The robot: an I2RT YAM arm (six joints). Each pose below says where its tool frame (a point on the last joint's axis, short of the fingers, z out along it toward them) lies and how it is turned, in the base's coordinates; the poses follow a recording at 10 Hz.
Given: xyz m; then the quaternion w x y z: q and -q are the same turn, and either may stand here.
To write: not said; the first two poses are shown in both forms.
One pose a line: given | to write
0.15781 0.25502 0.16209 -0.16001 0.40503 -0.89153 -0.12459 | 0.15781 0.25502 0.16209 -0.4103 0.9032 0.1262 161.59
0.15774 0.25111 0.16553 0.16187 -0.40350 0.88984 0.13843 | 0.15774 0.25111 0.16553 -0.4089 0.9017 0.1403 161.37
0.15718 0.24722 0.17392 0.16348 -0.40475 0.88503 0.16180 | 0.15718 0.24722 0.17392 -0.4103 0.8971 0.1640 161.18
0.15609 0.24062 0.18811 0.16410 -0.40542 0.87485 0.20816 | 0.15609 0.24062 0.18811 -0.4110 0.8869 0.2110 161.11
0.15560 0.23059 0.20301 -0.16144 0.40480 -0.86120 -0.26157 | 0.15560 0.23059 0.20301 -0.4102 0.8726 0.2650 161.42
